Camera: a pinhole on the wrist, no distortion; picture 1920 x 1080 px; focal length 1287.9 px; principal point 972.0 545.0 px. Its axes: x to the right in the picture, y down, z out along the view. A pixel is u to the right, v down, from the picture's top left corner.
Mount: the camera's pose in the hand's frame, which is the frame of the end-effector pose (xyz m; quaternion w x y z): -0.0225 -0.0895 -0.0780 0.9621 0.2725 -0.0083 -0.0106
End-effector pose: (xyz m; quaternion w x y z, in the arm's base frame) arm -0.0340 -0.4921 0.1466 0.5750 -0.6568 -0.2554 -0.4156
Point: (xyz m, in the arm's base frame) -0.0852 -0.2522 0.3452
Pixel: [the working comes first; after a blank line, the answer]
In the camera's frame: 0.1340 0.0650 0.3090

1530 816
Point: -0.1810 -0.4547 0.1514
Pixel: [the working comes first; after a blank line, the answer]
In the camera's frame: -0.0540 0.0051 0.0881

182 620
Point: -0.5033 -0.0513 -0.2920
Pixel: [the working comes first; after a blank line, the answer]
In the camera's frame: -0.6467 0.0664 0.4169

outside the picture
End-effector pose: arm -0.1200 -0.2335 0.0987 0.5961 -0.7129 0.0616 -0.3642
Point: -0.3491 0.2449 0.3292
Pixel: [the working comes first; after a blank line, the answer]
In the camera's frame: -0.2794 -0.1175 0.4537

179 211
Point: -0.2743 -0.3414 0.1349
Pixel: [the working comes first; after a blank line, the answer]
In the camera's frame: -0.0191 -0.0243 -0.1036

behind the camera
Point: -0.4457 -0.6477 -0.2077
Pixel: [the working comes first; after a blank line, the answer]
In the camera's frame: -0.1483 0.0794 -0.5653

behind the camera
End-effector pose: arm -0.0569 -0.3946 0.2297 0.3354 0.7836 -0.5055 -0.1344
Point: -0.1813 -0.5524 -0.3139
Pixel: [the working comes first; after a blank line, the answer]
In the camera's frame: 0.0453 0.2002 0.5921

1070 980
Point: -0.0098 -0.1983 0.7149
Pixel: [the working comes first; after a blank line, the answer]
In the camera's frame: -0.0790 0.0752 -0.4952

behind the camera
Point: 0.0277 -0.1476 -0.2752
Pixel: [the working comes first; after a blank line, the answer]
In the camera's frame: -0.2095 -0.1560 0.4608

386 109
